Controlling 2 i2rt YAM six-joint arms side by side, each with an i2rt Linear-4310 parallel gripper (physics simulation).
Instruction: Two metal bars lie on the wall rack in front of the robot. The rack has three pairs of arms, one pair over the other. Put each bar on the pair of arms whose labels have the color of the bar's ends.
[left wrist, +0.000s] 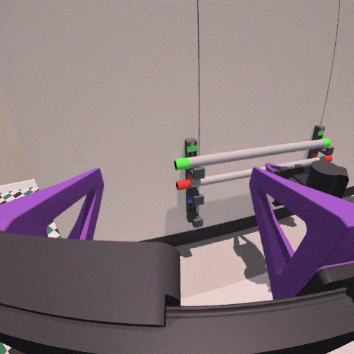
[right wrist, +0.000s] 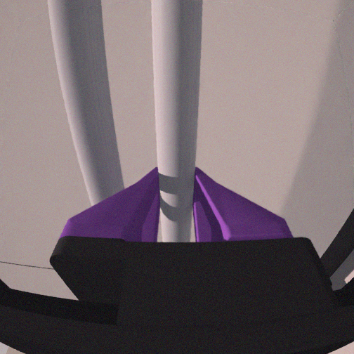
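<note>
The green-ended bar (left wrist: 250, 154) (right wrist: 82, 75) lies across the top pair of arms, beside the green labels. The red-ended bar (left wrist: 225, 178) (right wrist: 177, 100) is roughly level below it, close in front of the rack (left wrist: 191, 212) near the red labels. Its left end shows just above the middle left arm (left wrist: 198, 200); whether it touches that arm is unclear. My right gripper (right wrist: 176, 175) is shut on the red-ended bar; its fingers are partly hidden in the left wrist view. My left gripper (left wrist: 176, 175) is open and empty, back from the rack.
The rack's right post (left wrist: 317, 140) is partly hidden by the right arm (left wrist: 326, 180). The bottom left arm (left wrist: 198, 222) sits low on the left post. The wall (left wrist: 100, 90) stands behind the rack. A checkered surface (left wrist: 15, 202) shows at the far left.
</note>
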